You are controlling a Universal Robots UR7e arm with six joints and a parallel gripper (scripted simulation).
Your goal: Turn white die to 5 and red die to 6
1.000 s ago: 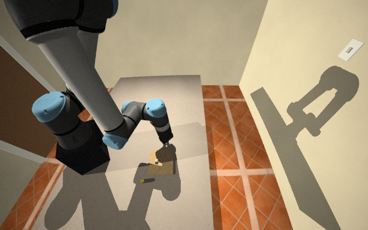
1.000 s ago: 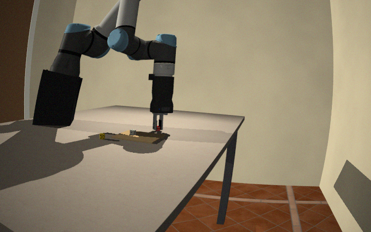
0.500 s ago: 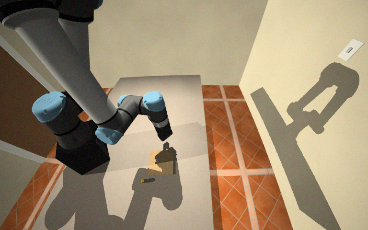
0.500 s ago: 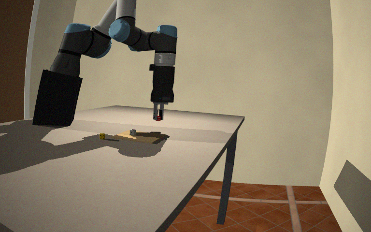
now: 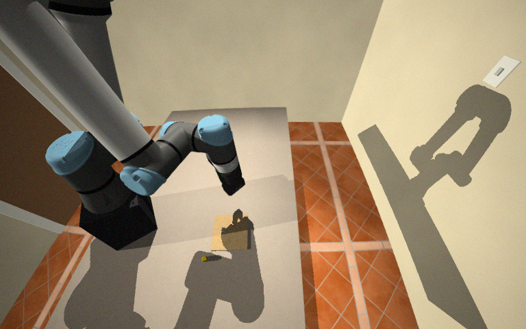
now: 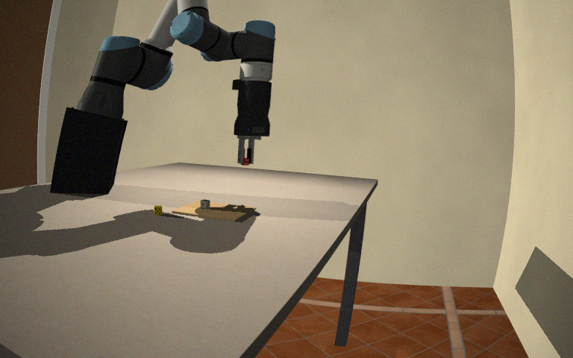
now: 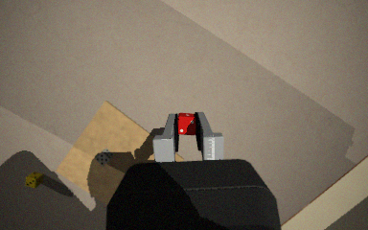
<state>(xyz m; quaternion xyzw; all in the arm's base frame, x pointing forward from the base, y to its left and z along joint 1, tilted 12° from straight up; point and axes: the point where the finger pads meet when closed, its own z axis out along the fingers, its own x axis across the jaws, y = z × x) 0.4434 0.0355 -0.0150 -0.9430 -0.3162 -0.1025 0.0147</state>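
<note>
Now: hand 13 cm to the left of the tan mat, 11 cm above it and 3 cm past it. The rest, counted from my hand: white die: 13 cm to the right, 10 cm below, 5 cm behind; then yellow die: 23 cm to the right, 13 cm behind, 10 cm below; then red die: 1 cm below.
</note>
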